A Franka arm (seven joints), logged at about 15 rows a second.
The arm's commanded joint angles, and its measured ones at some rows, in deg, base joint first. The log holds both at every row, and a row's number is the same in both.
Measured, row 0: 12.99 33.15 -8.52 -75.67 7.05 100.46 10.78
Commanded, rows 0 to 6: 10.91 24.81 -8.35 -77.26 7.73 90.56 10.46; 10.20 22.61 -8.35 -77.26 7.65 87.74 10.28; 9.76 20.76 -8.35 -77.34 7.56 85.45 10.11; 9.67 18.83 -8.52 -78.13 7.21 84.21 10.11; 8.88 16.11 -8.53 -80.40 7.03 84.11 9.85; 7.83 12.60 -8.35 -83.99 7.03 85.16 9.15; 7.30 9.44 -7.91 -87.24 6.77 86.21 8.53
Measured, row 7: 9.58 18.75 -9.13 -77.09 7.03 84.24 10.66
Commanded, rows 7 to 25: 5.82 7.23 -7.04 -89.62 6.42 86.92 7.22; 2.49 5.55 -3.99 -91.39 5.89 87.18 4.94; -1.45 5.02 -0.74 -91.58 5.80 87.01 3.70; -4.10 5.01 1.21 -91.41 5.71 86.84 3.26; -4.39 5.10 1.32 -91.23 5.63 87.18 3.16; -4.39 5.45 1.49 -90.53 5.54 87.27 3.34; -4.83 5.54 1.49 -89.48 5.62 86.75 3.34; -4.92 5.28 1.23 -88.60 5.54 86.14 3.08; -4.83 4.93 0.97 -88.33 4.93 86.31 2.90; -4.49 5.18 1.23 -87.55 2.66 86.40 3.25; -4.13 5.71 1.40 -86.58 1.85 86.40 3.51; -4.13 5.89 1.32 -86.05 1.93 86.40 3.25; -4.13 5.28 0.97 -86.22 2.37 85.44 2.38; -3.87 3.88 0.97 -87.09 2.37 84.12 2.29; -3.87 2.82 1.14 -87.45 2.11 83.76 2.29; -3.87 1.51 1.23 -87.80 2.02 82.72 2.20; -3.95 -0.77 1.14 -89.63 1.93 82.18 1.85; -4.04 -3.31 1.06 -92.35 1.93 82.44 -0.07; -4.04 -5.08 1.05 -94.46 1.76 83.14 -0.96
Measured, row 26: -3.57 2.59 0.79 -87.10 2.65 82.66 2.59
